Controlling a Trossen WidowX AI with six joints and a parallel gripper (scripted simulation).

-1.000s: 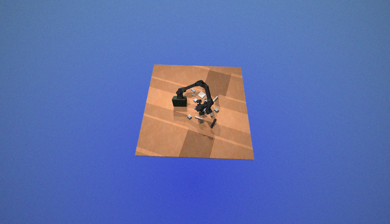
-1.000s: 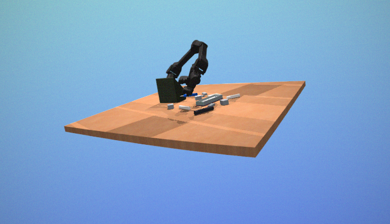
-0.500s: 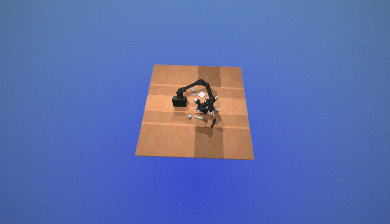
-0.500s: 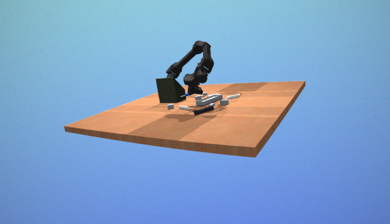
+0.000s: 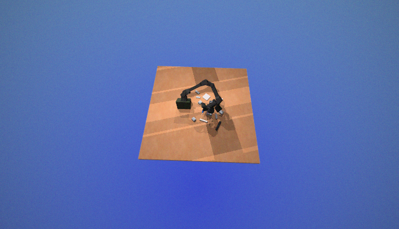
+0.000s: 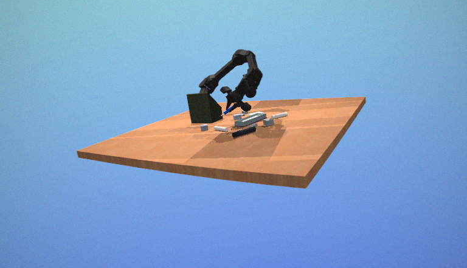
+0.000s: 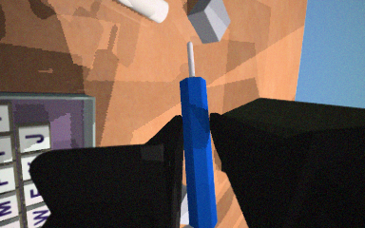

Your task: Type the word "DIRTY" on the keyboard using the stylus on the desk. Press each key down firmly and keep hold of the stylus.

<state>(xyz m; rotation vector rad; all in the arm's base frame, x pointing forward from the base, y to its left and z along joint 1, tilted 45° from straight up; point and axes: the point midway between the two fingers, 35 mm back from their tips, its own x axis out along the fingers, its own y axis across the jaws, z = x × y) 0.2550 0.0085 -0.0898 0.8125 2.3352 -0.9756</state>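
The stylus lies 1 cm to the right of my gripper tip. From my gripper tip the other things lie so: black bar 20 cm ahead, 14 cm to the right, 7 cm below; then stylus tip 1 cm behind, 4 cm to the right, 1 cm below; then grey block 10 cm behind, 10 cm to the right, 7 cm below.
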